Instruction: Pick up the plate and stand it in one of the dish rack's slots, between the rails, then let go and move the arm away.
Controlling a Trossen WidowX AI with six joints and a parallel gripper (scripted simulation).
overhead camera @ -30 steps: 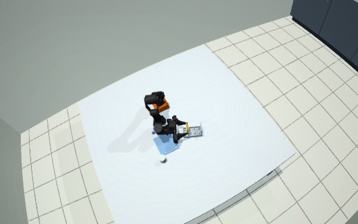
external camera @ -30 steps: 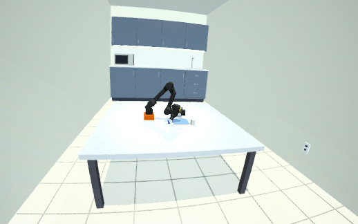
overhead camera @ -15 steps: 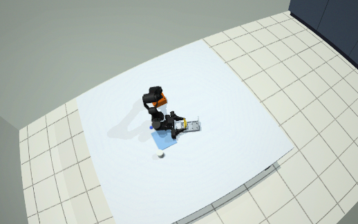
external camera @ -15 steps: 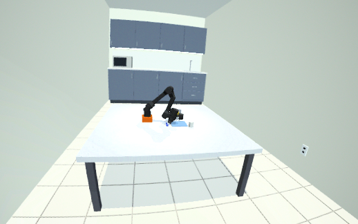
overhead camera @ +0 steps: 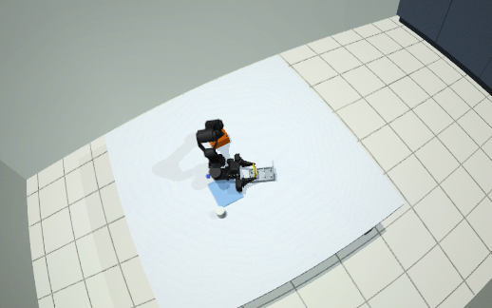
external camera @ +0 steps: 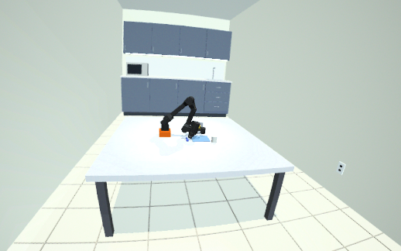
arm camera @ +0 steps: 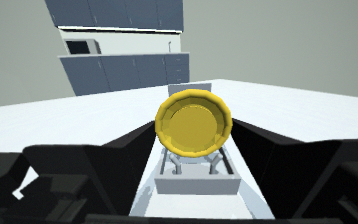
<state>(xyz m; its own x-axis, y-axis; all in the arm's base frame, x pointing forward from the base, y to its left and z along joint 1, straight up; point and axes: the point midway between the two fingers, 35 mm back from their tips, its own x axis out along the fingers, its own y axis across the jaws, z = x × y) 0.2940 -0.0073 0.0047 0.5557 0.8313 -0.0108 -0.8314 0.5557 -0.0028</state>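
The yellow plate lies 10 mm to the right of my gripper tip. Also, from my gripper tip: light blue mat 30 mm behind, 170 mm to the right, 50 mm below; small white cup 60 mm ahead, 260 mm to the right, 30 mm below; grey dish rack 10 mm ahead, 20 mm to the left, 30 mm below.
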